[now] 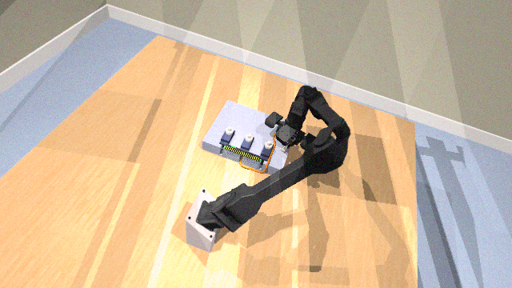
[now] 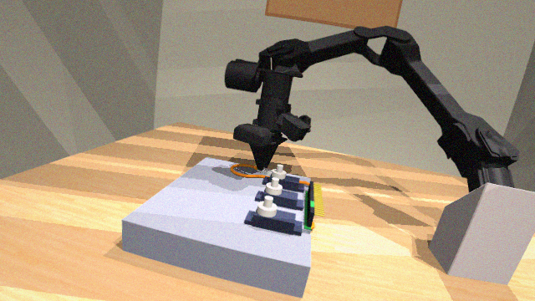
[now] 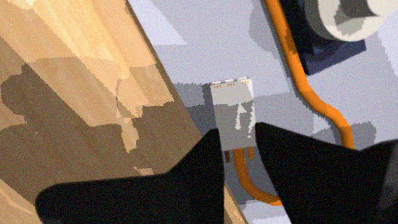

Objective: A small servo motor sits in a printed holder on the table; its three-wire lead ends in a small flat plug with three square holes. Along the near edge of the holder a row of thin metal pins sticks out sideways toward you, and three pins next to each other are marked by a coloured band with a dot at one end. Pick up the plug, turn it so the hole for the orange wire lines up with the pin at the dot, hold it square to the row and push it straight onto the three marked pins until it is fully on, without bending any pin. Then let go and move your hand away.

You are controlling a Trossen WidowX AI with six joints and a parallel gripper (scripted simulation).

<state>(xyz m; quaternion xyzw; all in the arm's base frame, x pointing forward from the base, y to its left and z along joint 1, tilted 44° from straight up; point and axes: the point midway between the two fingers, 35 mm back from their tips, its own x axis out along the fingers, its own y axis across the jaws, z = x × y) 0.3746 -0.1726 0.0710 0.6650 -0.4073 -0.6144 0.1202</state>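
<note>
The dark dot lies 9 cm behind my gripper tip, 17 cm to the left of it and 2 cm above it. From my gripper tip the other things lie so: grey holder: 7 cm ahead, 13 cm to the left, 3 cm below; green band: 8 cm behind, 18 cm to the left, 2 cm above.
</note>
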